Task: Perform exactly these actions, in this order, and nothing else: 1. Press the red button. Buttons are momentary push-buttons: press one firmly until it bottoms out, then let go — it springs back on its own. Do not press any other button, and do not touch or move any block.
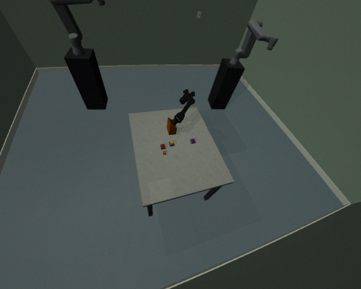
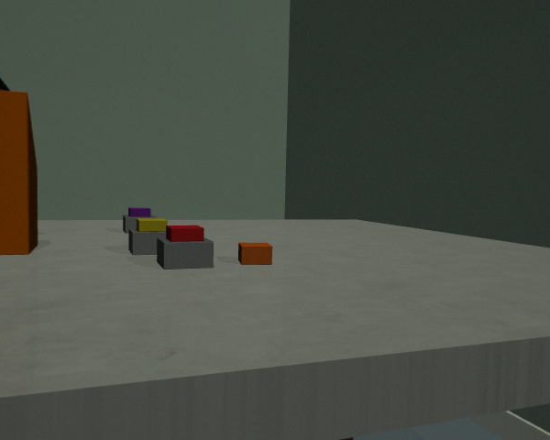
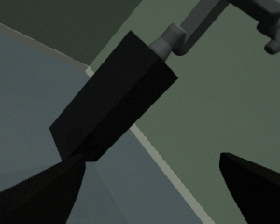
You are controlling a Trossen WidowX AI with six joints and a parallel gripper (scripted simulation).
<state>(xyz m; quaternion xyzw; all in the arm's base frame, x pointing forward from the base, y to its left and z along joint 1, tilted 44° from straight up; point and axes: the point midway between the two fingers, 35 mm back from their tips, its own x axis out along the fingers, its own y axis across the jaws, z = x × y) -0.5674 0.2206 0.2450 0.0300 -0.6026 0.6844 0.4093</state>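
Now: gripper tip 82 cm short of the red button, 48 cm to the left of it and 6 cm above it. The rest, counted from my gripper tip: orange block: 89 cm ahead, 47 cm to the right, 9 cm below; then purple button: 76 cm ahead, 14 cm to the right, 6 cm below; then yellow button: 79 cm ahead, 38 cm to the right, 6 cm below.
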